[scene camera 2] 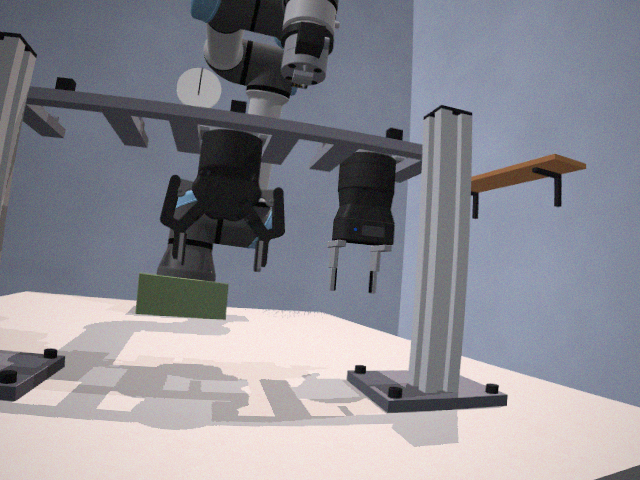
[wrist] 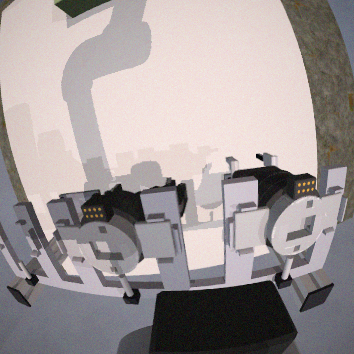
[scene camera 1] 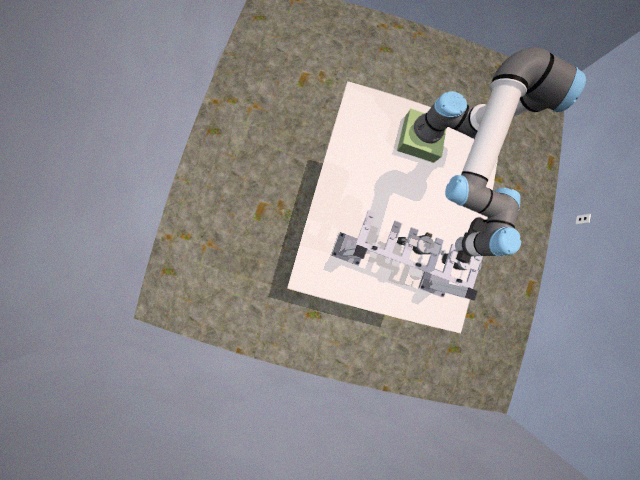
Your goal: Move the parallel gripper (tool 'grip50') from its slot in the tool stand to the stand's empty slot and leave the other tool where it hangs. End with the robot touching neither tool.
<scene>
I see a black adaptive gripper (scene camera 2: 227,187) and a tool stand (scene camera 2: 433,382).
The black adaptive gripper also shows in the wrist view (wrist: 113,236). The tool stand shows as well in scene camera 1 (scene camera 1: 348,248).
</scene>
